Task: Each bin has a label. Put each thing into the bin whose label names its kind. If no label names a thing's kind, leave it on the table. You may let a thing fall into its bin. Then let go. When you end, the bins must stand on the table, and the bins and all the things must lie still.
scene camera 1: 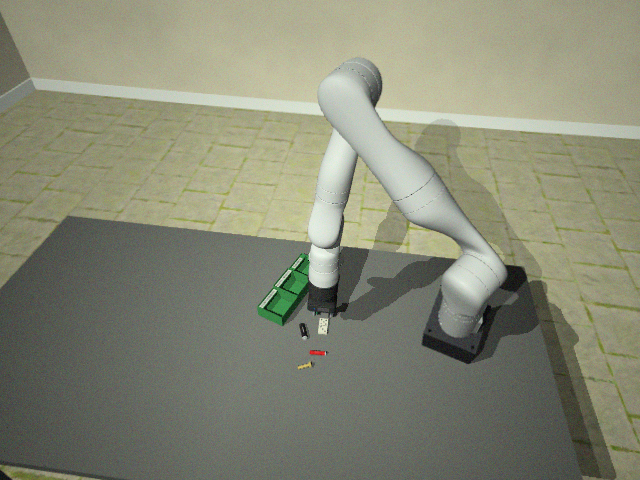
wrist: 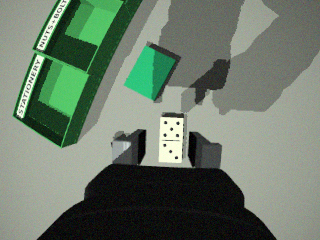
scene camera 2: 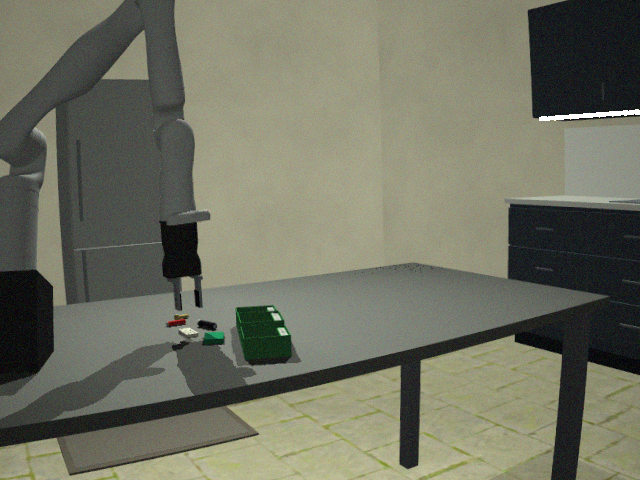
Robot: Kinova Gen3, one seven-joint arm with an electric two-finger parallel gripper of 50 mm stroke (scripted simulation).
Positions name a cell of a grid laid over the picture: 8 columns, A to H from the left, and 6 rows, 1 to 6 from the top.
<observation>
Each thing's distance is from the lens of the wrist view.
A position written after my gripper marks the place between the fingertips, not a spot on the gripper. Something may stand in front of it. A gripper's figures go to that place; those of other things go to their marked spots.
my gripper (wrist: E4): 0.18 m
flat green block (wrist: D2): 0.23 m
</observation>
